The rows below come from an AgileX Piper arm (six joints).
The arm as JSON. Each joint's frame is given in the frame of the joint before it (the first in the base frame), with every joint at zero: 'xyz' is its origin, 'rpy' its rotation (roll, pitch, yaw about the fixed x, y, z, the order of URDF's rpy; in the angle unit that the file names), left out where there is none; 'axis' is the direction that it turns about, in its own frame. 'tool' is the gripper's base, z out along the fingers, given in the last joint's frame.
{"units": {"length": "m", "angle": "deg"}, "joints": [
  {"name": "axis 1", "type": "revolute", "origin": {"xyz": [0.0, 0.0, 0.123]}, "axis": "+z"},
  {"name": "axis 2", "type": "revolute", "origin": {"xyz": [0.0, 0.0, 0.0]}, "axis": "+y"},
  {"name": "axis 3", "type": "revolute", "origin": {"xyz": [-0.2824, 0.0, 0.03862]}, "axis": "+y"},
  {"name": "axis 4", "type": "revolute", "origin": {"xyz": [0.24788, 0.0, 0.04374]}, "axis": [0.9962, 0.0, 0.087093]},
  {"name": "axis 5", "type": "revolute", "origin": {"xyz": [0.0, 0.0, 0.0]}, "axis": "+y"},
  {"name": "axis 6", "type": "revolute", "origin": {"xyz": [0.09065, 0.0, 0.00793]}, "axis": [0.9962, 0.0, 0.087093]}
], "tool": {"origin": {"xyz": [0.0, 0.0, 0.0], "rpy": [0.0, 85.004, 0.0]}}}
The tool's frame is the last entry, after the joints.
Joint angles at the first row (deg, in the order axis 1, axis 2, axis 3, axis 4, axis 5, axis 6):
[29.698, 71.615, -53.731, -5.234, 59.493, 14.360]
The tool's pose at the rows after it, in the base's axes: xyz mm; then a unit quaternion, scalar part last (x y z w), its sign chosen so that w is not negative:
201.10, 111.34, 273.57, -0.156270, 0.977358, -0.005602, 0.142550
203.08, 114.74, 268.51, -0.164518, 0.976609, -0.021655, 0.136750
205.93, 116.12, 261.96, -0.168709, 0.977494, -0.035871, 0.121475
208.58, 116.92, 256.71, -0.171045, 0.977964, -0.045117, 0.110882
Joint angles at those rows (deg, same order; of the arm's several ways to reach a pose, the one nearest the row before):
[31.662, 73.835, -53.731, -7.857, 60.168, 16.525]
[32.732, 75.164, -53.732, -9.672, 60.347, 17.426]
[32.953, 76.799, -53.768, -10.548, 61.071, 17.600]
[32.951, 78.081, -53.769, -11.075, 61.352, 17.638]

